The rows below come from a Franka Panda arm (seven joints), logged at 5 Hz.
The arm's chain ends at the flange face. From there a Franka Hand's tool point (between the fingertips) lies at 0.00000 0.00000 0.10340 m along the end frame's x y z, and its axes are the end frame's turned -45 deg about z.
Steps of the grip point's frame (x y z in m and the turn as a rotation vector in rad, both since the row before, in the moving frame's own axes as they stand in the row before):
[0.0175 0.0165 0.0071 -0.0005 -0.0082 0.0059]
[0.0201 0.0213 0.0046 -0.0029 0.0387 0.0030]
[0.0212 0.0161 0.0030 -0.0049 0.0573 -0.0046]
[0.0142 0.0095 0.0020 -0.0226 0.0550 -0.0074]
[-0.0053 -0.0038 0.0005 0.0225 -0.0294 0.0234]
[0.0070 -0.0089 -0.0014 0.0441 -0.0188 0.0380]
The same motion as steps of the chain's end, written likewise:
[0.0246 -0.0013 0.0071 -0.0062 -0.0054 0.0059]
[0.0262 0.0035 0.0047 0.0253 0.0294 0.0030]
[0.0218 0.0002 0.0032 0.0371 0.0440 -0.0046]
[0.0111 -0.0009 0.0022 0.0229 0.0549 -0.0074]
[-0.0026 0.0006 0.0006 -0.0049 -0.0367 0.0234]
[0.0032 -0.0093 -0.0013 0.0179 -0.0445 0.0380]

